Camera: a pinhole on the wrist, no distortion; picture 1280 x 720 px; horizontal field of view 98.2 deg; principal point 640.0 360.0 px. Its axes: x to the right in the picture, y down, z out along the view. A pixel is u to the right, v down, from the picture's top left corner.
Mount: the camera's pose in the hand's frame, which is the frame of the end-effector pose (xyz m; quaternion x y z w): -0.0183 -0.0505 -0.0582 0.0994 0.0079 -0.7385 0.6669
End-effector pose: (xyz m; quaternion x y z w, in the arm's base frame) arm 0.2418 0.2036 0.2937 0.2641 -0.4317 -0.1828 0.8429
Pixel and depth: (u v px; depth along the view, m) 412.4 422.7 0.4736
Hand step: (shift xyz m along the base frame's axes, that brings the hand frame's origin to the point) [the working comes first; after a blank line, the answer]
In the camera's frame: -0.1944 0.0536 0.4736

-0.3668 -0.0680 0.2484
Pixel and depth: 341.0 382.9 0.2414
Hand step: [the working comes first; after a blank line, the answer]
In the camera's frame: -0.1302 0.0100 0.2414

-0.1782 -0.0086 0.1040
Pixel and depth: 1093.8 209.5 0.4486
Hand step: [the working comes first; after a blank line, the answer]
In the camera's frame: 0.3672 -0.1218 0.4486

-0.4223 -0.3313 -0.2754
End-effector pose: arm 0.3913 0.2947 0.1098 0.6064 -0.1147 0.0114 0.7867
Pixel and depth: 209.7 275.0 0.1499
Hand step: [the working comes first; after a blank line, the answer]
In the camera's frame: -0.1163 -0.0230 0.1499

-0.0739 -0.0817 0.0576
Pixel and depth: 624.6 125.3 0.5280
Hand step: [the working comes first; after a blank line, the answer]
In the camera's frame: -0.0147 -0.2235 0.5280

-0.3599 -0.4015 -0.0399
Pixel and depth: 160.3 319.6 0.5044
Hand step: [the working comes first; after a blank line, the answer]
In the camera's frame: -0.4364 -0.0368 0.5044

-0.2135 -0.3867 0.3979
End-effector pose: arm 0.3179 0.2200 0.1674 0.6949 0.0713 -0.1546 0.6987
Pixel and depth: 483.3 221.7 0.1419
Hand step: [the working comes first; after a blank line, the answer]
In the camera's frame: -0.0401 -0.0354 0.1419

-0.0832 -0.0739 -0.0025
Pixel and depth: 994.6 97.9 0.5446
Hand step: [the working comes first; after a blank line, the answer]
In the camera's frame: 0.3483 -0.2575 0.5446

-0.5408 -0.3367 -0.2922
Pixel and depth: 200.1 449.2 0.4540
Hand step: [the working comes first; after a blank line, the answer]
In the camera's frame: -0.3602 0.0730 0.4540

0.0436 -0.4551 0.2216
